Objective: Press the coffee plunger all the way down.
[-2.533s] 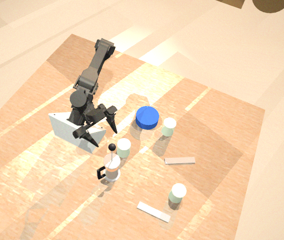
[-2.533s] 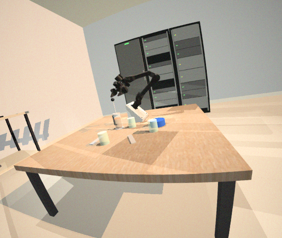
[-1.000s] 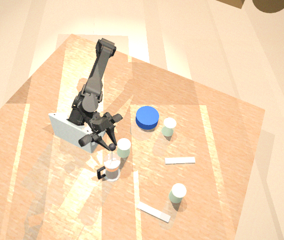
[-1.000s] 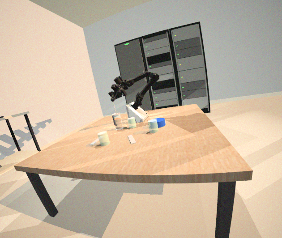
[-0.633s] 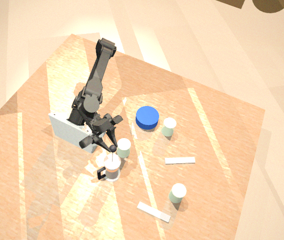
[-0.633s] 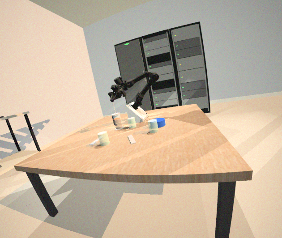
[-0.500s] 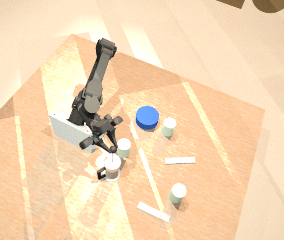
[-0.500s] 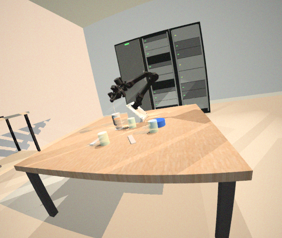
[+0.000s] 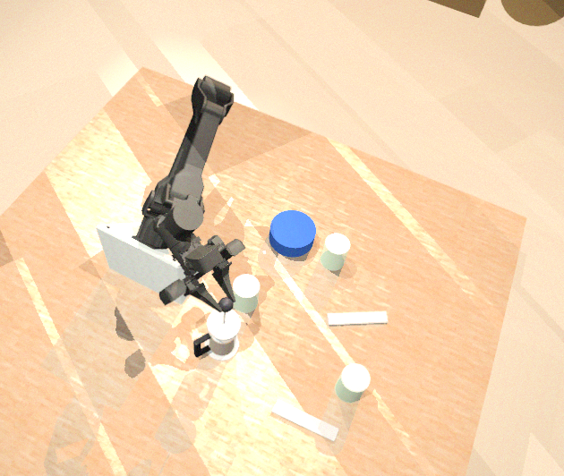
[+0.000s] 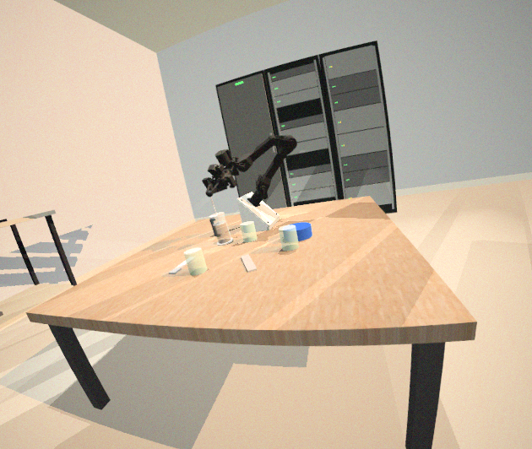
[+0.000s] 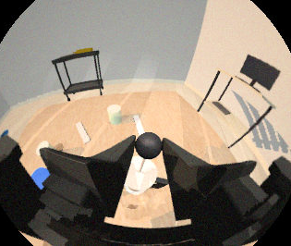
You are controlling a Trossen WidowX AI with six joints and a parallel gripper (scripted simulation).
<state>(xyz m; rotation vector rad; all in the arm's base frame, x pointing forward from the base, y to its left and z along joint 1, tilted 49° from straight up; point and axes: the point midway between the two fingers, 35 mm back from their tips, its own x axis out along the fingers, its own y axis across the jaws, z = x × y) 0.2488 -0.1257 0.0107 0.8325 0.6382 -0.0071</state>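
Right now the coffee press is 2 cm behind my gripper tip, 1 cm to the right of it and 12 cm below it.
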